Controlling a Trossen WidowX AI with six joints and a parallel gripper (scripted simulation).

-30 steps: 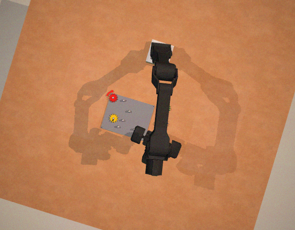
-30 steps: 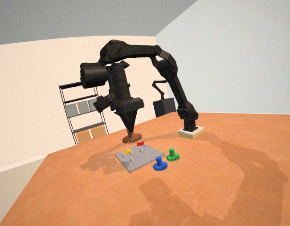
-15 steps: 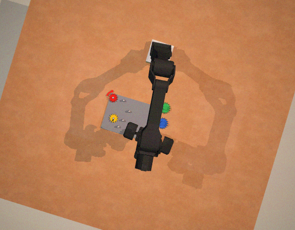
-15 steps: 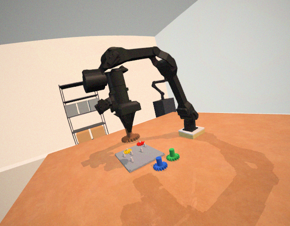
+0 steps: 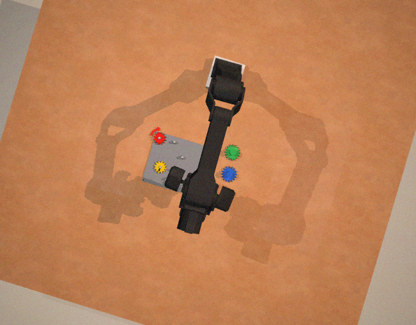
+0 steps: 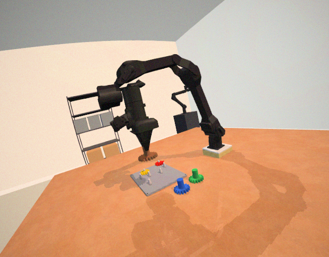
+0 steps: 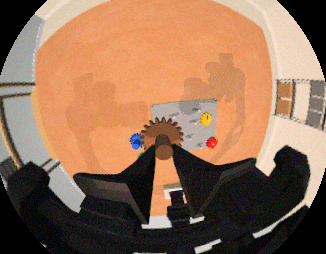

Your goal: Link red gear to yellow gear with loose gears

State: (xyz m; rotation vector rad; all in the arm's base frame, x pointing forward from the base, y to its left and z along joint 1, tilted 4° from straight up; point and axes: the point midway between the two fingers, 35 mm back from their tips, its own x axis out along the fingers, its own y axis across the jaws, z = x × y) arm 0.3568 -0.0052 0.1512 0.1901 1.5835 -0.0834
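Right now the red gear is 17 cm to the right of my gripper tip, 13 cm below it and 12 cm behind it. From my gripper tip the other things lie so: blue gear (13 cm below, 8 cm to the left, 5 cm behind); brown gear (1 cm below); green gear (13 cm below, 12 cm behind, 7 cm to the left).
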